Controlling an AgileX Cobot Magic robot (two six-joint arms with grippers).
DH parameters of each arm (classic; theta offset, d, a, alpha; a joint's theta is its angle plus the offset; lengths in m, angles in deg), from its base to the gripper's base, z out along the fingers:
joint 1: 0 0.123 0 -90
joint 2: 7.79 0 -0.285 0
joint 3: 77.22 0 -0.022 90
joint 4: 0 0.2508 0 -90
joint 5: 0 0 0.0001 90
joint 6: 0 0.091 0 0
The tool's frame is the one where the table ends.
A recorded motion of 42 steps. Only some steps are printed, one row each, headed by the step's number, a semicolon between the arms.
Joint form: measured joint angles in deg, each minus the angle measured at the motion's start. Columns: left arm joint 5, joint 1, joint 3, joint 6, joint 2, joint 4; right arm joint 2, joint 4, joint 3, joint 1, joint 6, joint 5.
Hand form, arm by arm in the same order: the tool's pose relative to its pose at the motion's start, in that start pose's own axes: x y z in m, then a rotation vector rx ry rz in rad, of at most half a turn. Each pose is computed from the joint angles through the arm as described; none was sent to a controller.
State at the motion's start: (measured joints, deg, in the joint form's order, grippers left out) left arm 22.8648 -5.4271 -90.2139 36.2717 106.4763 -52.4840; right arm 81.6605 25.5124 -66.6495 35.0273 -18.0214 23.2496
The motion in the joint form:
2: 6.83 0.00 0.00 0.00 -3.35 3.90; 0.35 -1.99 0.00 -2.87 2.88 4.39
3: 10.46 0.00 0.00 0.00 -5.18 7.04; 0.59 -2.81 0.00 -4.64 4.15 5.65
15: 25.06 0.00 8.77 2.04 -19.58 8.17; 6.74 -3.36 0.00 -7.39 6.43 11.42
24: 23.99 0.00 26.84 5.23 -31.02 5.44; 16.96 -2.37 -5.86 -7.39 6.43 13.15
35: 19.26 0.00 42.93 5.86 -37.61 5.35; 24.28 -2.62 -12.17 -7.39 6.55 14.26
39: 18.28 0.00 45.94 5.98 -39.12 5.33; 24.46 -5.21 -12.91 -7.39 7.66 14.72
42: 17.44 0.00 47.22 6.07 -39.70 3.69; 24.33 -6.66 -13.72 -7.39 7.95 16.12
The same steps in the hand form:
2: -0.0052 -0.0146 -0.0212 0.0568 0.0600 0.0810; 0.0062 -0.0156 -0.0006 0.0341 0.0745 0.0472
3: -0.0069 -0.0210 -0.0333 0.0746 0.0977 0.1405; 0.0081 -0.0257 -0.0011 0.0603 0.0957 0.0752
15: 0.0074 -0.0568 -0.1138 0.2144 0.2273 0.2337; 0.0346 -0.0483 0.0283 0.0859 0.2873 0.1651
24: 0.0658 -0.0564 -0.1514 0.2266 0.2946 0.2006; 0.0428 -0.0608 0.0767 0.0755 0.3864 0.2016
35: 0.1299 -0.0410 -0.1652 0.1645 0.3769 0.1417; 0.0422 -0.0702 0.1108 0.0733 0.4228 0.2057
39: 0.1418 -0.0385 -0.1694 0.1519 0.3869 0.1336; 0.0404 -0.0723 0.1106 0.0931 0.4295 0.1824
42: 0.1457 -0.0384 -0.1705 0.1519 0.3764 0.1061; 0.0375 -0.0724 0.1084 0.0978 0.4420 0.1631

